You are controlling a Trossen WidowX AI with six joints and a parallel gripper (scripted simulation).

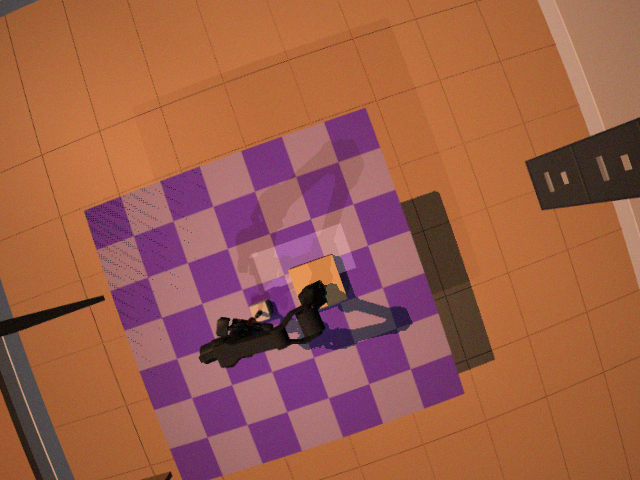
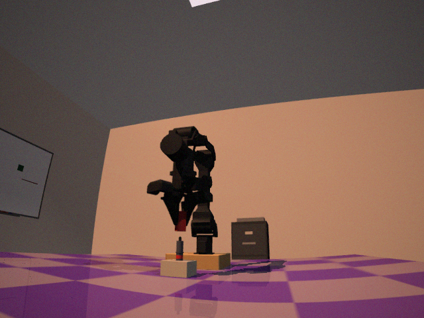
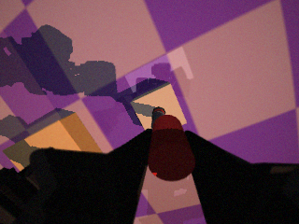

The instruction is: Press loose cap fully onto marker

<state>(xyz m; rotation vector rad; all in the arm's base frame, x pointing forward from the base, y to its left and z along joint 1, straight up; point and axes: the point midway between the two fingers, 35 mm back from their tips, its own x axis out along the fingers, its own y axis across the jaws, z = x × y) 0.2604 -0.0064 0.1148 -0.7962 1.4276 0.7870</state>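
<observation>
The tan holder block lies 10 mm behind my gripper tip and 110 mm below it. The rest, counted from my gripper tip: red cap (10 mm above).
</observation>
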